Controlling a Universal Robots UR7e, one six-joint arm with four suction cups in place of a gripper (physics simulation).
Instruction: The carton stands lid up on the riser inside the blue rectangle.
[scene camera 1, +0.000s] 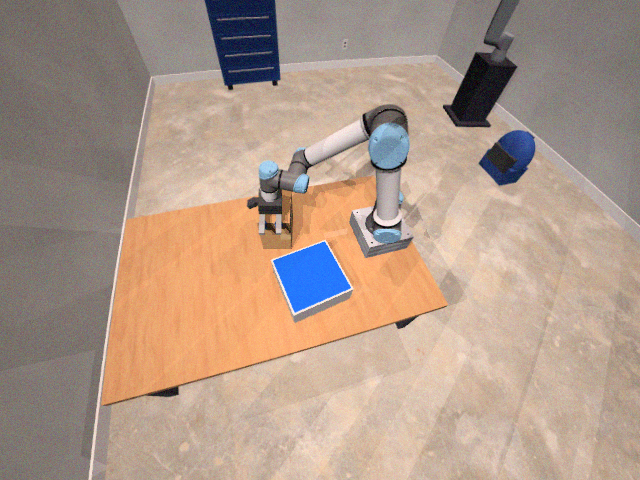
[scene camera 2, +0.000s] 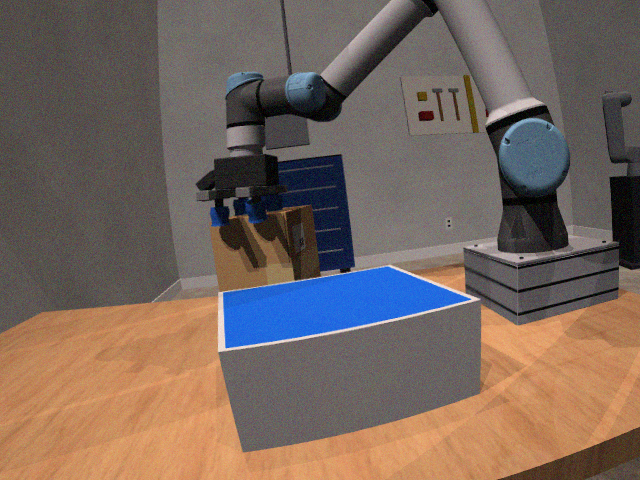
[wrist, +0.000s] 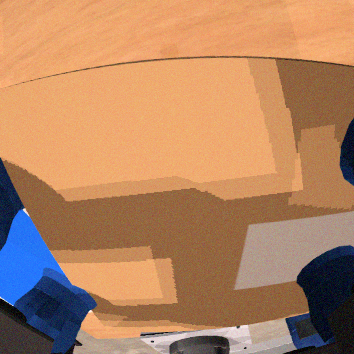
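The brown carton (scene camera 1: 283, 238) (scene camera 2: 289, 248) (wrist: 158, 123) stands on the wooden table (scene camera 1: 180, 310) (scene camera 2: 103, 361), just behind the riser. The grey riser (scene camera 2: 351, 382) has a blue rectangle (scene camera 1: 310, 276) (scene camera 2: 335, 299) on top, and nothing is on it. My suction gripper (scene camera 1: 270, 226) (scene camera 2: 237, 211) points straight down at the carton's near top edge. In the wrist view the carton's face fills the frame. The dark blue cups (wrist: 53, 309) sit at the frame's sides. The left cups hang past the carton's edge over the blue rectangle (wrist: 21, 253). The cups appear to touch the carton.
The arm's grey base block (scene camera 1: 379, 237) (scene camera 2: 542, 278) stands on the table right of the riser. A blue drawer cabinet (scene camera 1: 248, 41) (scene camera 2: 320, 207) is at the back wall. A black pedestal (scene camera 1: 480, 88) and a blue helmet (scene camera 1: 509, 154) are on the floor at the right.
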